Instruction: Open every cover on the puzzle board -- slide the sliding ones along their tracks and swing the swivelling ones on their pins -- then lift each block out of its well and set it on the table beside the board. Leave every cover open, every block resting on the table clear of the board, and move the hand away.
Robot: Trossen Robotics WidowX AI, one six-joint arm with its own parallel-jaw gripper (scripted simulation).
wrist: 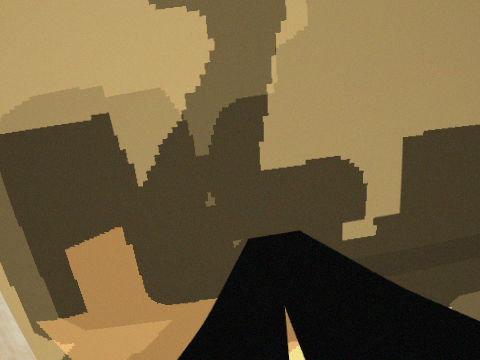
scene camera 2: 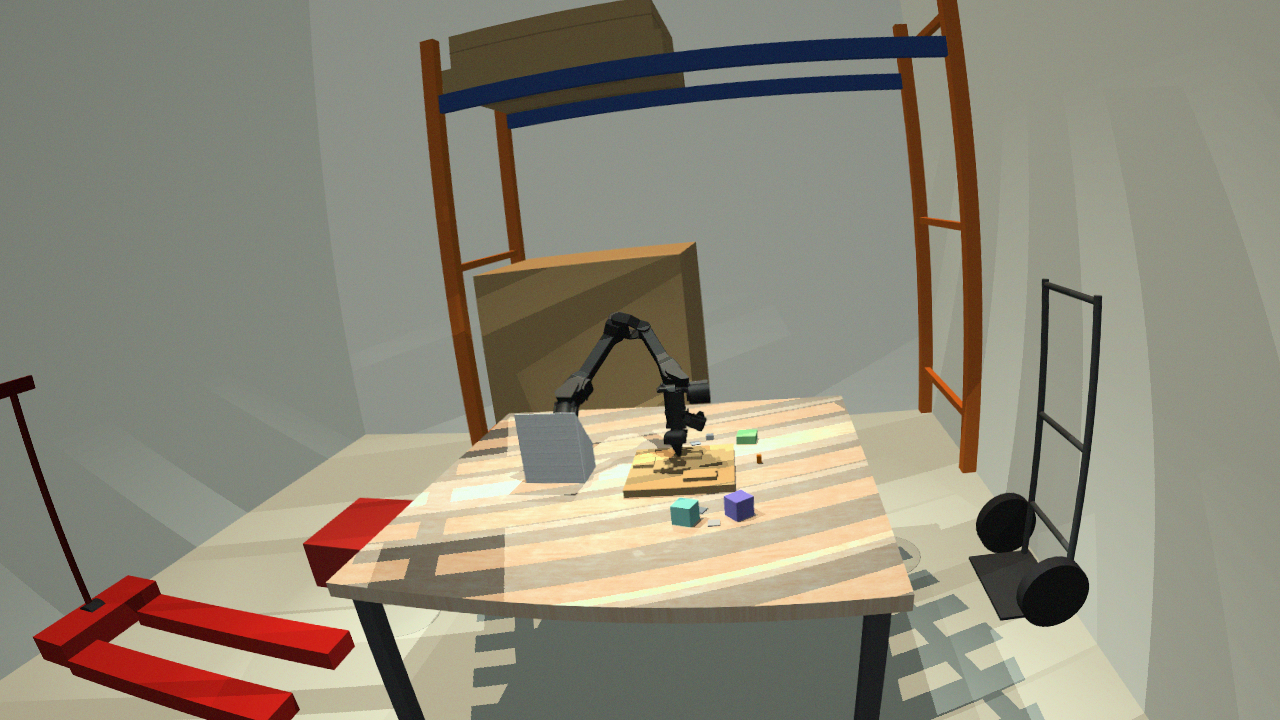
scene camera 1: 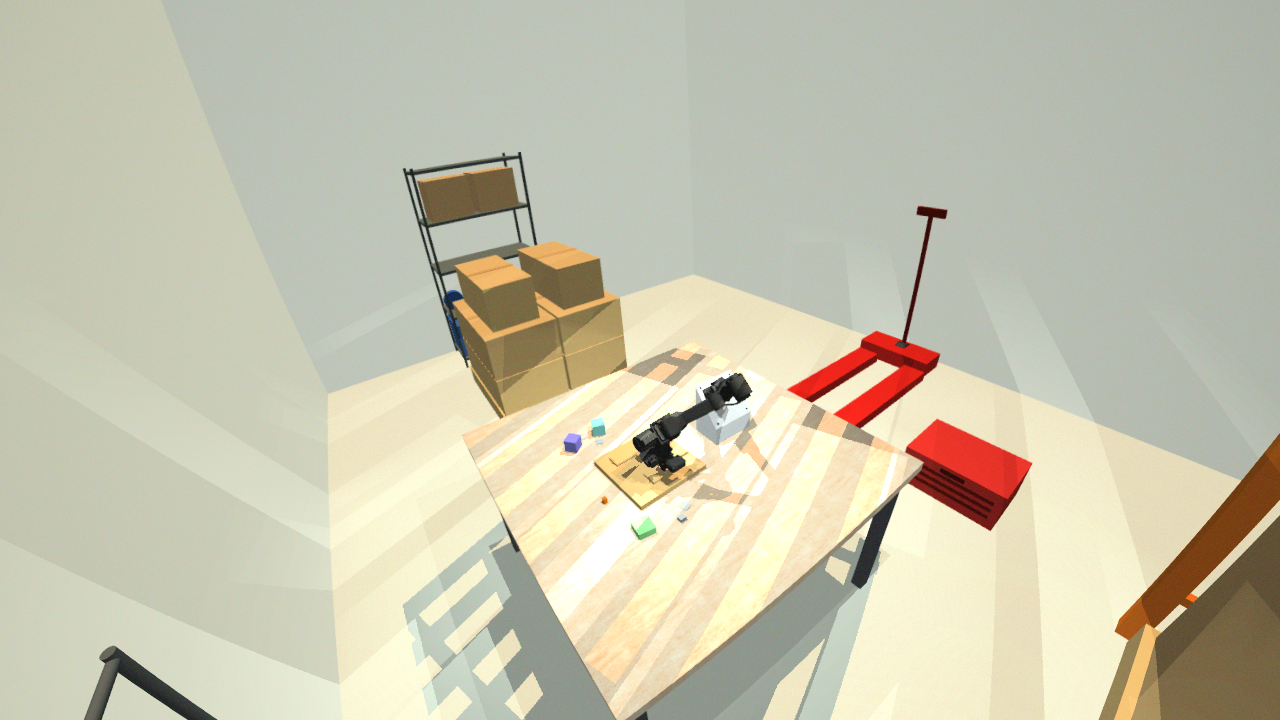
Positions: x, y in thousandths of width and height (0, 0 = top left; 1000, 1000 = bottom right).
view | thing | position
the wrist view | my gripper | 566, 668
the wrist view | tan puzzle board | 172, 771
